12 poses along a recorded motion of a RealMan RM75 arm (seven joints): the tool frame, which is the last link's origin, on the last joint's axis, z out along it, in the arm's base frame.
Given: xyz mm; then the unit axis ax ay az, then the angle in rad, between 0 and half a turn.
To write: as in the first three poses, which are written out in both.
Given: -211 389 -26 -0.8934 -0.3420 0.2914 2.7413
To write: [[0.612 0.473 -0.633 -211], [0.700 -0.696 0.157 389], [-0.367 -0.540 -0.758 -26], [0 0 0 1]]
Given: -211 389 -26 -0.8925 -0.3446 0.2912 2.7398
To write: [[0.609 0.477 -0.634 -211], [0.704 -0.692 0.156 389], [-0.364 -0.542 -0.758 -26], [0 0 0 1]]
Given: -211 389 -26 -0.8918 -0.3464 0.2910 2.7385
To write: [[0.607 0.479 -0.634 -211], [0.707 -0.689 0.156 389], [-0.362 -0.543 -0.757 -26], [0 0 0 1]]
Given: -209 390 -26 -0.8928 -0.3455 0.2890 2.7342
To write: [[0.611 0.477 -0.632 -209], [0.706 -0.689 0.162 390], [-0.358 -0.545 -0.758 -26], [0 0 0 1]]
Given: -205 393 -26 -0.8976 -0.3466 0.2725 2.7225
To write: [[0.628 0.484 -0.609 -205], [0.706 -0.684 0.185 393], [-0.327 -0.546 -0.771 -26], [0 0 0 1]]
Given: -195 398 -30 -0.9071 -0.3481 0.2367 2.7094
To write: [[0.662 0.503 -0.555 -195], [0.702 -0.677 0.223 398], [-0.264 -0.537 -0.801 -30], [0 0 0 1]]
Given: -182 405 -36 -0.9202 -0.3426 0.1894 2.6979
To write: [[0.708 0.519 -0.479 -182], [0.681 -0.680 0.272 405], [-0.185 -0.519 -0.835 -36], [0 0 0 1]]
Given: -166 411 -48 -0.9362 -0.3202 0.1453 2.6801
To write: [[0.766 0.503 -0.400 -166], [0.633 -0.701 0.329 411], [-0.115 -0.505 -0.855 -48], [0 0 0 1]]
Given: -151 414 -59 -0.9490 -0.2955 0.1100 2.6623
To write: [[0.812 0.479 -0.333 -151], [0.580 -0.723 0.376 414], [-0.061 -0.499 -0.864 -59], [0 0 0 1]]
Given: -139 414 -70 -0.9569 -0.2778 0.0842 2.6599
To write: [[0.841 0.462 -0.281 -139], [0.540 -0.741 0.399 414], [-0.023 -0.487 -0.873 -70], [0 0 0 1]]
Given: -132 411 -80 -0.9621 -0.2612 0.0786 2.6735
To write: [[0.859 0.440 -0.261 -132], [0.511 -0.763 0.395 411], [-0.025 -0.473 -0.881 -80], [0 0 0 1]]
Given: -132 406 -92 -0.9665 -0.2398 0.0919 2.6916
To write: [[0.875 0.400 -0.273 -132], [0.480 -0.791 0.378 406], [-0.064 -0.462 -0.884 -92], [0 0 0 1]]
